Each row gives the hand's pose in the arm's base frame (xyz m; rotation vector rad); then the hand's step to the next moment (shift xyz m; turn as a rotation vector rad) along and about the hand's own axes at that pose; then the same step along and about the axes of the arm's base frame.
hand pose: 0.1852 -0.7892 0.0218 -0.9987 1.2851 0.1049
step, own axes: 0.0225 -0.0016 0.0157 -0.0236 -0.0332 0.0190
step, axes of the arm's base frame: 0.0202 -0.0006 -0.0186 0.0253 0.0033 0.0370
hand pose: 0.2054 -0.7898 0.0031 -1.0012 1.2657 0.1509
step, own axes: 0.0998 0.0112 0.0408 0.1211 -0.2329 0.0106
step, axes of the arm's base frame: 0.0576 -0.0064 -0.0916 0.1897 -0.1802 0.0237
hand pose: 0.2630 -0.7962 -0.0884 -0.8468 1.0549 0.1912
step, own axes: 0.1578 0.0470 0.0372 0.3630 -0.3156 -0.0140
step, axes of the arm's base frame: 0.0816 0.0191 -0.1465 0.3389 -0.3125 -0.1382
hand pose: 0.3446 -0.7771 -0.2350 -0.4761 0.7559 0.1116
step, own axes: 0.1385 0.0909 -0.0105 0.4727 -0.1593 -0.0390
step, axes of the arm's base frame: 0.0700 0.0662 -0.1352 0.3613 -0.1928 -0.2874
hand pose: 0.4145 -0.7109 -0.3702 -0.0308 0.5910 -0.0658
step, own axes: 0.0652 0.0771 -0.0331 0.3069 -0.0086 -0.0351
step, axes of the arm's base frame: 0.0396 0.0719 -0.0674 0.2342 -0.0307 -0.1993
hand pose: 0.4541 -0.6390 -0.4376 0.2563 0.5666 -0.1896
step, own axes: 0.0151 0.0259 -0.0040 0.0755 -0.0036 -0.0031
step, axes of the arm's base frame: 0.0169 0.0242 -0.0067 0.0600 -0.0106 -0.0448
